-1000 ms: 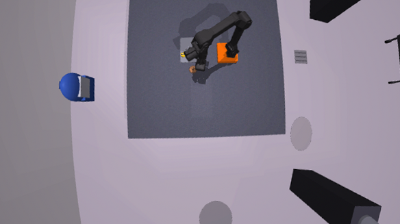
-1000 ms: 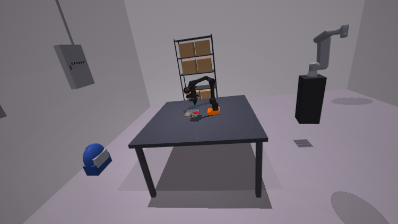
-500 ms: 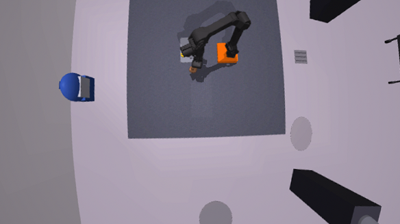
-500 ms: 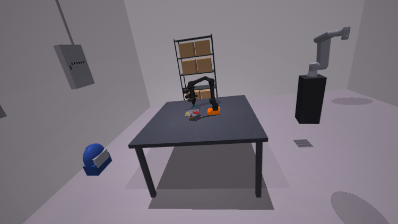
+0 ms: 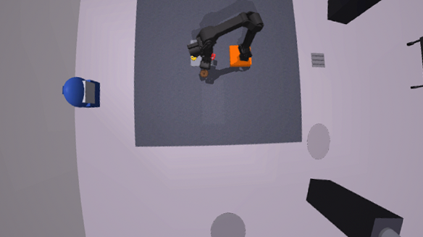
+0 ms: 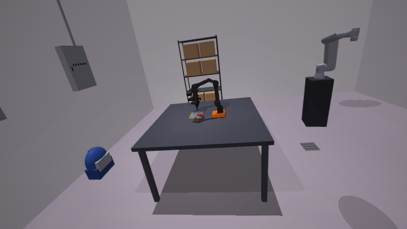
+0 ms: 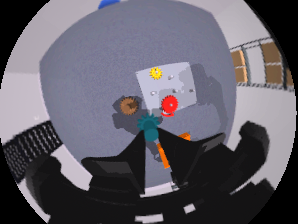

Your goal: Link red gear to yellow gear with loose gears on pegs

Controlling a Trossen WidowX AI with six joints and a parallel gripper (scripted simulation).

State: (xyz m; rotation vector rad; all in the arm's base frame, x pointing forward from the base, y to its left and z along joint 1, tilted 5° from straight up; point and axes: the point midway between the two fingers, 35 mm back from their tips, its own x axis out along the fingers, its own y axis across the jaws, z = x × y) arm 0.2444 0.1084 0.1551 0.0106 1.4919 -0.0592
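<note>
My gripper tip is now 10 mm short of the red gear, 90 mm to the left of it and 130 mm above it. Also, from my gripper tip: yellow gear: 120 mm ahead, 50 mm to the right, 130 mm below; teal gear: 10 mm below; brown gear: 20 mm ahead, 50 mm to the left, 130 mm below.
</note>
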